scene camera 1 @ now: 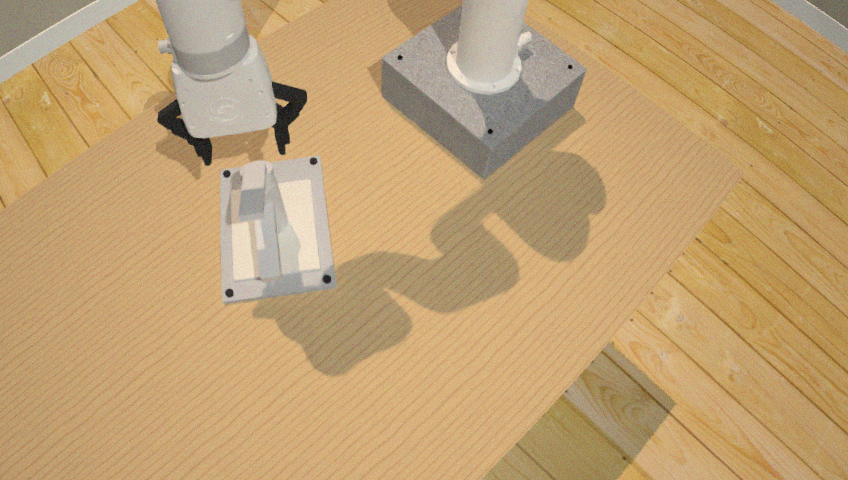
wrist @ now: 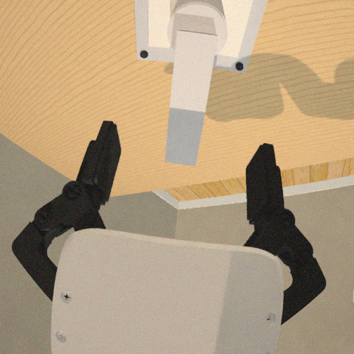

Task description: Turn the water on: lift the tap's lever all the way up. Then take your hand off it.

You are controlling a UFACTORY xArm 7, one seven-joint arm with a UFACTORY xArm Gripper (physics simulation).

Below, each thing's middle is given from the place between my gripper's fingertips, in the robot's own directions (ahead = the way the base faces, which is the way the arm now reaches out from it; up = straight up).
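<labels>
I see the pale grey lever (wrist: 195, 39) 10 mm to the left of my hand and 70 mm below it. There is a grey base plate (scene camera 1: 304, 168) too, and counting from my hand again, that plate is 10 mm behind, 30 mm to the right and 220 mm below.
</labels>
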